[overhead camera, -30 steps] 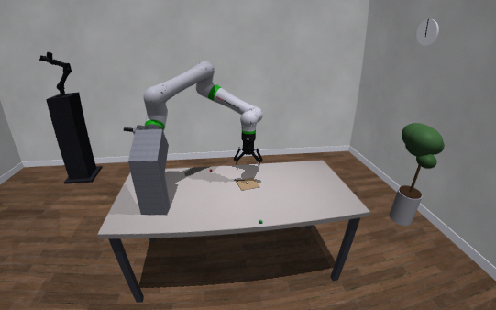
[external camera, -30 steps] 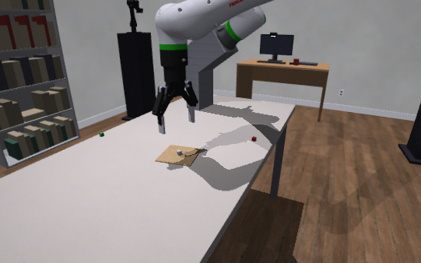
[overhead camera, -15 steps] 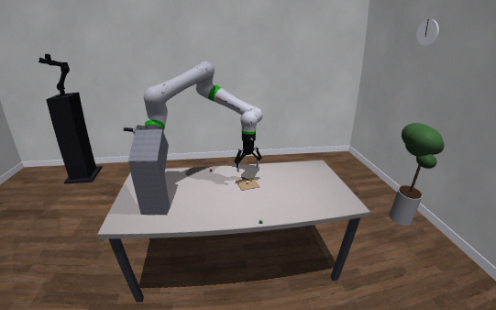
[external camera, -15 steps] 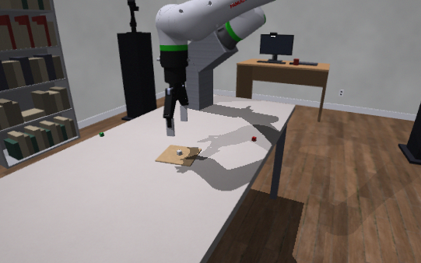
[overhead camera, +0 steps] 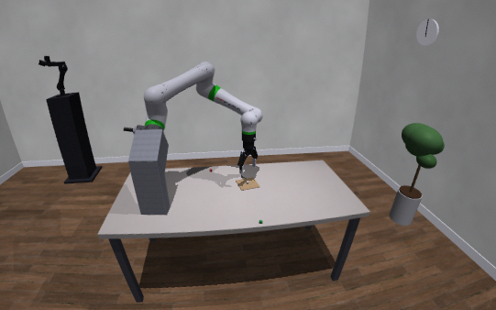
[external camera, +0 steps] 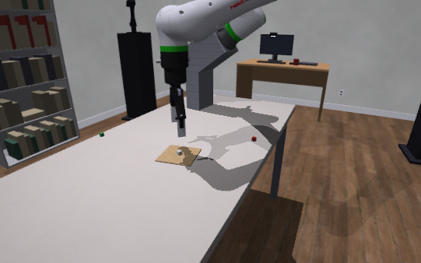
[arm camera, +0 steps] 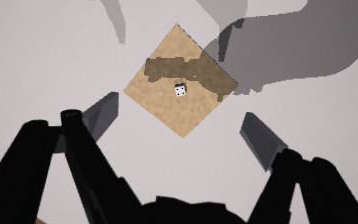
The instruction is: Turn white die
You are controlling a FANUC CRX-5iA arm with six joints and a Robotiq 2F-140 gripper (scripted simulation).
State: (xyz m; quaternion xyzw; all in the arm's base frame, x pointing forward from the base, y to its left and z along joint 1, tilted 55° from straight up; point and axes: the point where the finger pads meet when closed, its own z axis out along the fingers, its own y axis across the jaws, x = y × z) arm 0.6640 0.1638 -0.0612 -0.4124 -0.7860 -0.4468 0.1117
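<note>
Right now my hand is 110 mm above the white die. From my hand the other things lie so: red die: 250 mm behind, 240 mm to the left, 110 mm below; tan mat: 120 mm below; green die: 20 mm behind, 440 mm to the right, 110 mm below.
</note>
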